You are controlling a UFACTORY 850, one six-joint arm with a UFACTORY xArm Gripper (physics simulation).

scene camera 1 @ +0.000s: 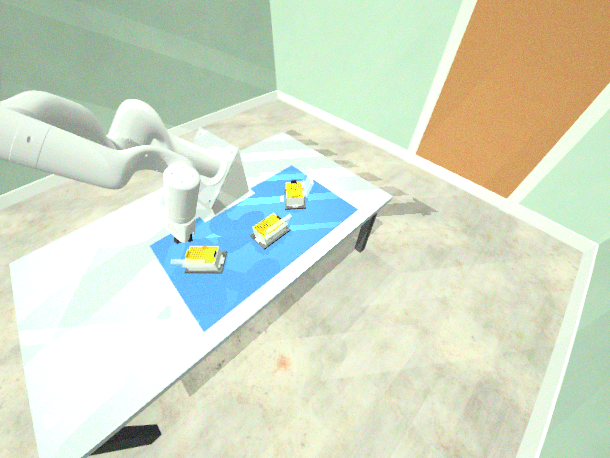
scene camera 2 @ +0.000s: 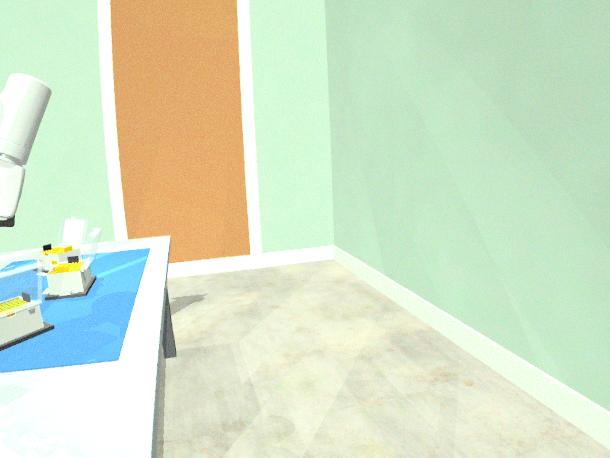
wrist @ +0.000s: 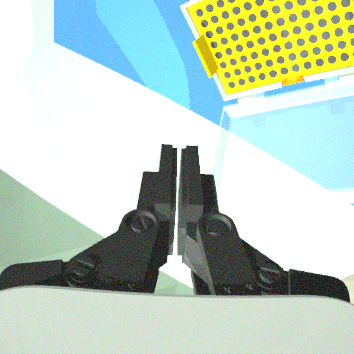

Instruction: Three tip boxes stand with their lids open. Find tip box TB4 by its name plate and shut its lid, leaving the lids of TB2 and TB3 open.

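The tip box TB4 point(scene camera 1: 202, 262) point(scene camera 2: 22, 320) point(wrist: 280, 45) is white with a yellow perforated rack. Its name plate does not show. Its clear lid point(scene camera 1: 176, 262) point(wrist: 295, 142) is open; in the wrist view it extends below the box's hinge side. My gripper point(scene camera 1: 184, 241) point(wrist: 177, 170) is shut and empty. It hangs above the table behind the box in scene camera 1; in the wrist view its fingertips are left of the lid and appear apart from it. The middle box point(scene camera 1: 268, 231) point(scene camera 2: 68, 281) and the far box point(scene camera 1: 295, 197) point(scene camera 2: 54, 261) also have open lids; their name plates are unreadable.
The three boxes stand on a blue mat point(scene camera 1: 210, 305) point(scene camera 2: 95, 345) on the white table point(scene camera 1: 100, 350) point(scene camera 2: 85, 410). The arm's base stands at the table's back side. The middle and far boxes are to the right of TB4 in scene camera 1.
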